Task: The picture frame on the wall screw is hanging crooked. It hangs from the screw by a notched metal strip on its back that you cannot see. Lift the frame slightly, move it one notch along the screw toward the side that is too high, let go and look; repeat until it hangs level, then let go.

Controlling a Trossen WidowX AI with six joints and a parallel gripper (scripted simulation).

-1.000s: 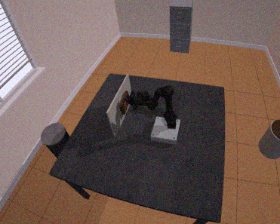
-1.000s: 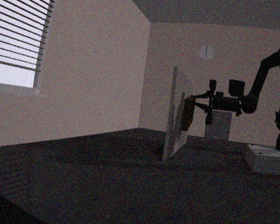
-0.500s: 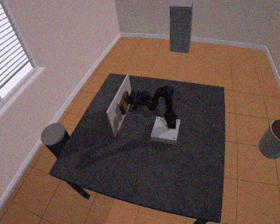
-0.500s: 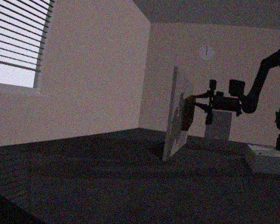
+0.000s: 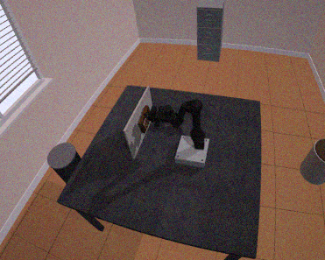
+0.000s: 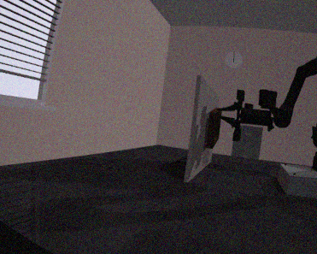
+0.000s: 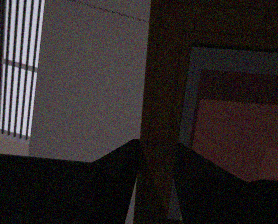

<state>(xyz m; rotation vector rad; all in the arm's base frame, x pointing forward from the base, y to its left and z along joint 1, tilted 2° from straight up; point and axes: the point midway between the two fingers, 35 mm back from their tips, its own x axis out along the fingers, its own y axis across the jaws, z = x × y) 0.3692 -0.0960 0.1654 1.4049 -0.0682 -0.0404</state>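
My gripper tip is now 5 cm above the picture frame, 1 cm to the left of it and 1 cm short of it. The rest, counted from my gripper tip: upright wall panel 7 cm below, 2 cm ahead, 1 cm to the left.
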